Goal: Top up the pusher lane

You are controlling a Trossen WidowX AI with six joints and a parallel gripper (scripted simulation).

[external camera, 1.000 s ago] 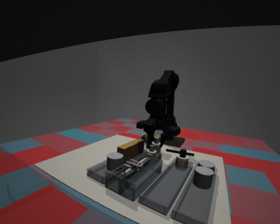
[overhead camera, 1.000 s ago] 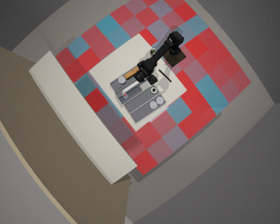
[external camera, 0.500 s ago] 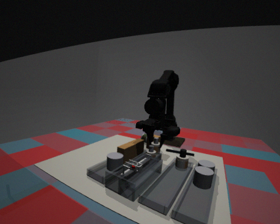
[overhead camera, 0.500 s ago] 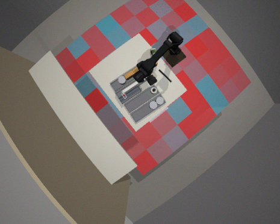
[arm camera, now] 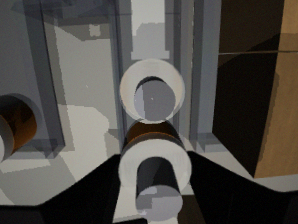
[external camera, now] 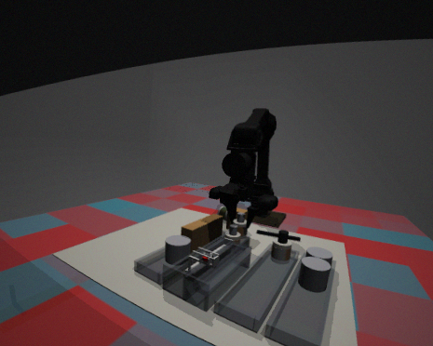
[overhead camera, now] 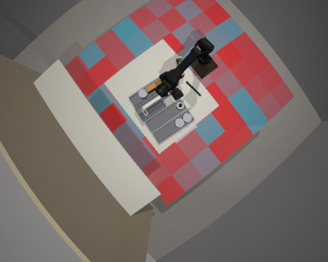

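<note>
Now: gripper tip 16 cm short of the sprung lane, 4 cm above it and 3 cm to the right of it. Round my gripper tip: red mark: 23 cm ahead, 5 cm to the left, 1 cm above; then black bar: 14 cm behind, 7 cm to the left, 5 cm below.
</note>
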